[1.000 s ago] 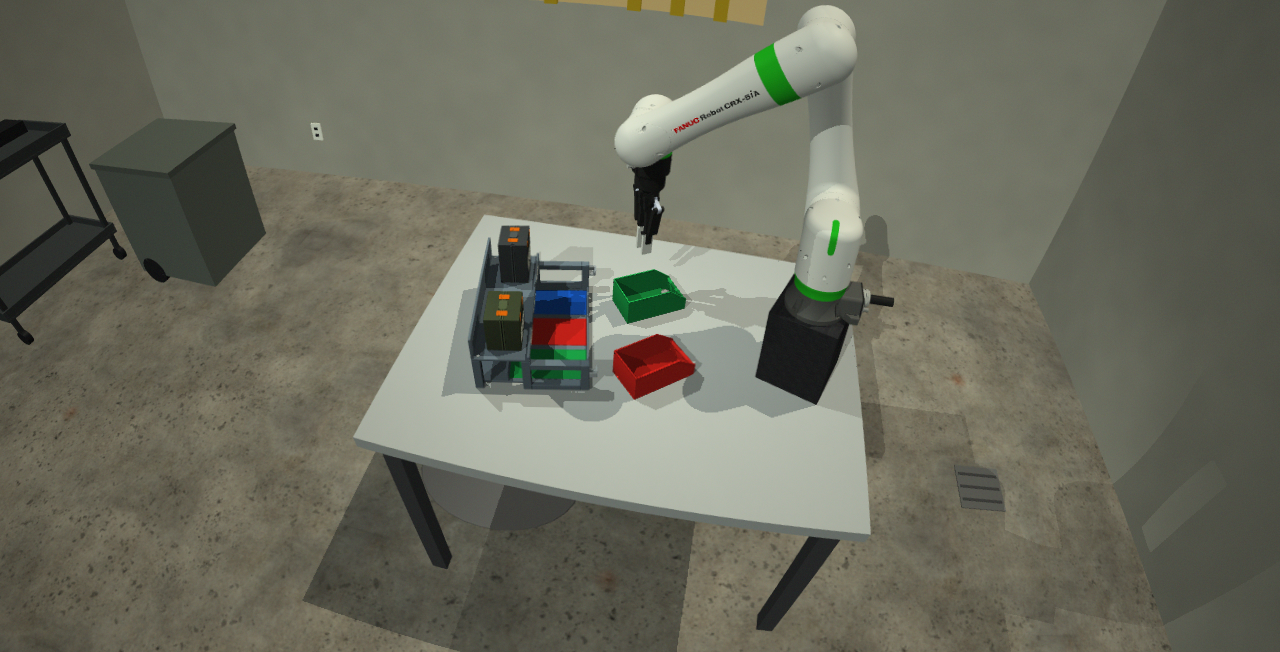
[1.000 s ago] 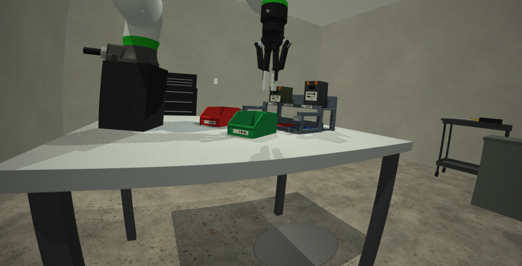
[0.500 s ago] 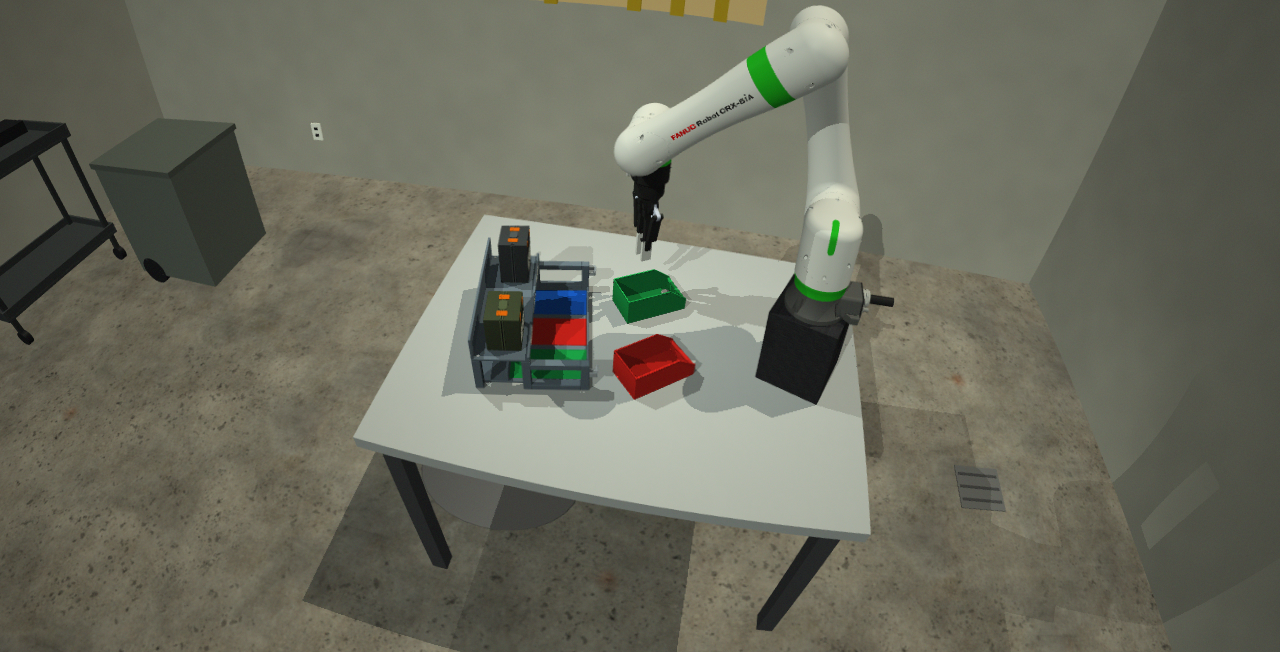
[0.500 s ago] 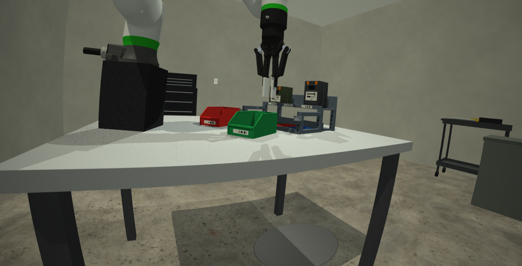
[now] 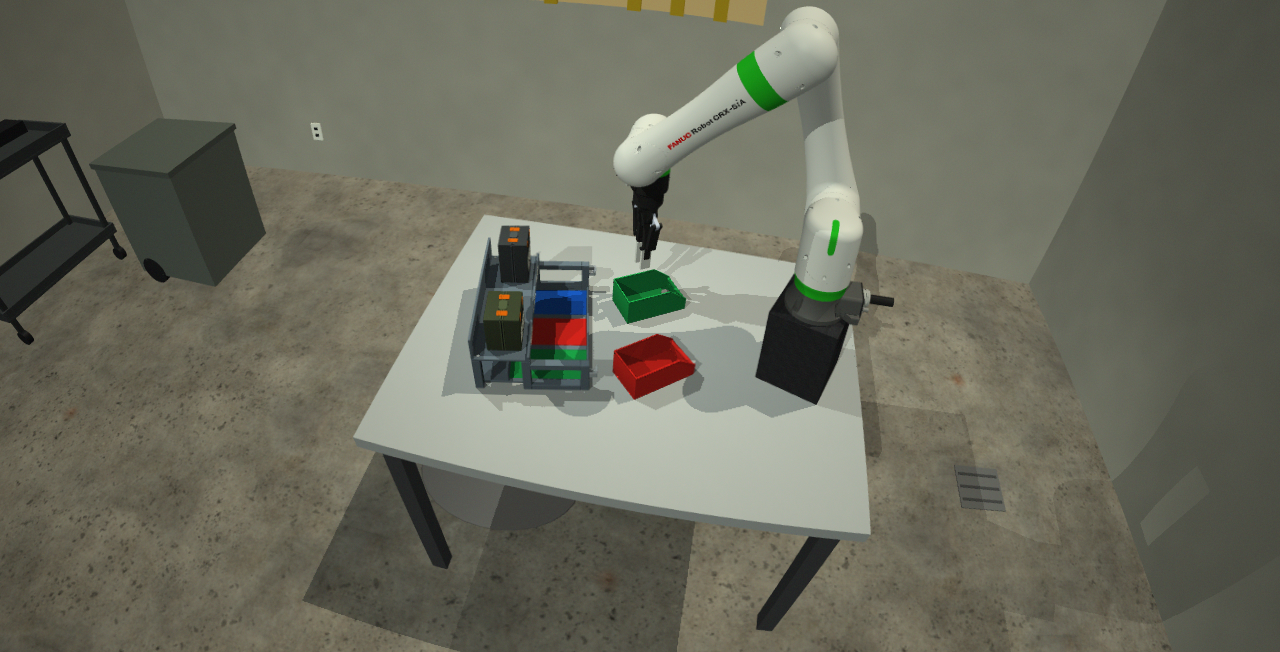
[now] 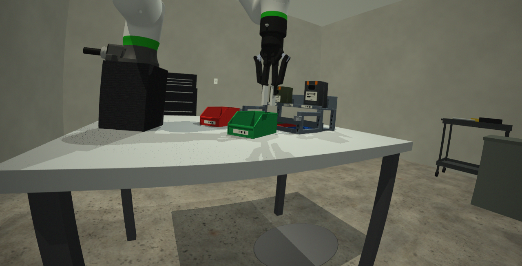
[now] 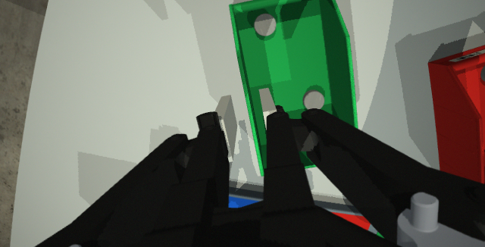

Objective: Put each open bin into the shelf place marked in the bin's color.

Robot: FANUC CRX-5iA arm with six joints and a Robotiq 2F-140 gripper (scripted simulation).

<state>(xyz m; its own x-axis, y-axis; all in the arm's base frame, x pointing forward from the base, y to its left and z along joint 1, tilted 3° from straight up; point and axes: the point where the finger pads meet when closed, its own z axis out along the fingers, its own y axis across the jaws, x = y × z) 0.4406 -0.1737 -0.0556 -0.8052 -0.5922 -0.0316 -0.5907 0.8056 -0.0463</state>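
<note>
The green bin is 10 cm below my hand, 4 cm to the left of it and 3 cm behind it. From my hand the other things lie so: red bin (28 cm to the left, 10 cm below, 9 cm behind).
</note>
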